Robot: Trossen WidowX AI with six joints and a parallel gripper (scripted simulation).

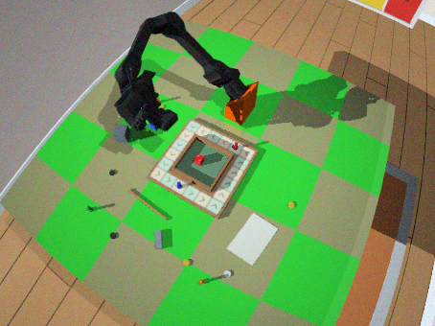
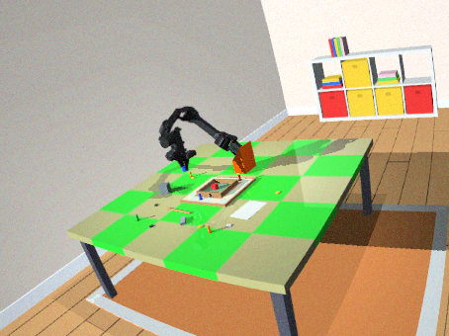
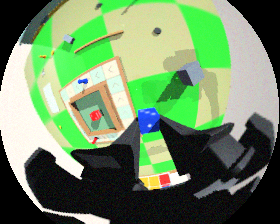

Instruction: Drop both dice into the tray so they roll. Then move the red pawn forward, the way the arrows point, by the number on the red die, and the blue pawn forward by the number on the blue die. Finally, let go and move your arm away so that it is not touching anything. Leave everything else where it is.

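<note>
Now: the red pawn 23 cm to the left of my gripper tip, 14 cm behind it and 10 cm below it. Round my gripper tip: green tray 18 cm to the left, 12 cm below, 3 cm behind; then blue pawn 17 cm to the left, 10 cm below, 9 cm ahead; then grey cube 15 cm to the right, 10 cm below, 6 cm ahead.
</note>
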